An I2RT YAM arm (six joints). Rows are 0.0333 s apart.
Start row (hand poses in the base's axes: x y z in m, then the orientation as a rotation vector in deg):
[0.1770 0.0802 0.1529 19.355 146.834 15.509]
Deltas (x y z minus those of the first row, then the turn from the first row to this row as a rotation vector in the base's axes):
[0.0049 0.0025 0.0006 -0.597 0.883 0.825]
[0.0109 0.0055 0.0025 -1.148 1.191 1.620]
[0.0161 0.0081 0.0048 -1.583 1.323 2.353]
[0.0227 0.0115 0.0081 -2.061 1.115 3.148]
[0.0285 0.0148 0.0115 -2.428 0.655 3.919]
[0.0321 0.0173 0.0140 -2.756 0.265 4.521]
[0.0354 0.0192 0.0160 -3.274 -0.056 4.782]
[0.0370 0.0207 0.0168 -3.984 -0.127 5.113]
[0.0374 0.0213 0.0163 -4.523 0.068 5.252]
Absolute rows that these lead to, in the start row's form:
[0.1819 0.0827 0.1535 18.269 147.923 14.949]
[0.1879 0.0857 0.1554 17.110 148.428 14.494]
[0.1931 0.0883 0.1577 16.033 148.735 14.185]
[0.1997 0.0917 0.1610 14.792 148.713 13.879]
[0.2055 0.0950 0.1644 13.575 148.427 13.736]
[0.2091 0.0975 0.1669 12.605 148.168 13.575]
[0.2124 0.0994 0.1689 12.018 147.913 13.036]
[0.2140 0.1009 0.1697 11.317 147.918 12.247]
[0.2144 0.1015 0.1692 10.973 148.142 11.578]

